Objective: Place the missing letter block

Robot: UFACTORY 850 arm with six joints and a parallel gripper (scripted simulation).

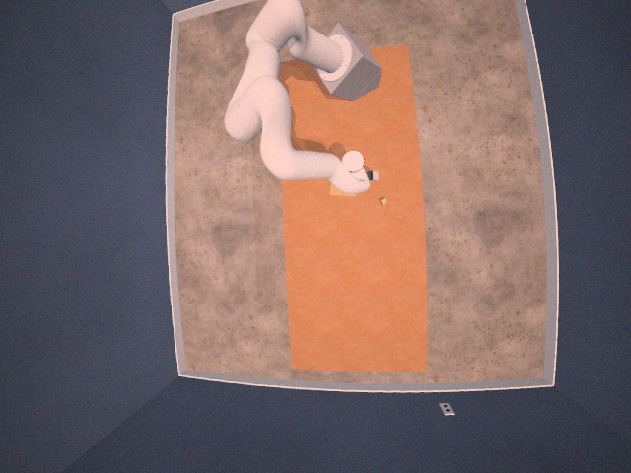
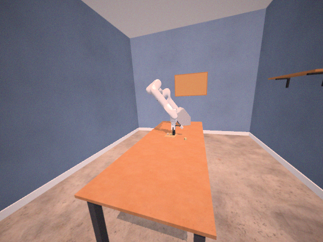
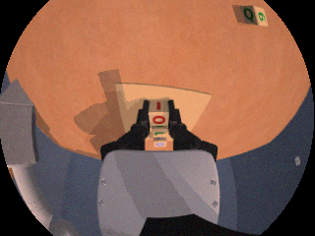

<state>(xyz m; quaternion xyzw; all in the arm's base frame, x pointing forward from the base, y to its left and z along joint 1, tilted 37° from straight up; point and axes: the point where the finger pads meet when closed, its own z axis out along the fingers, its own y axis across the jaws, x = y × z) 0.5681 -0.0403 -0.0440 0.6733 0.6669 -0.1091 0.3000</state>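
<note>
Right now the light tan mat is 40 mm to the right of my hand and 30 mm below it.
</note>
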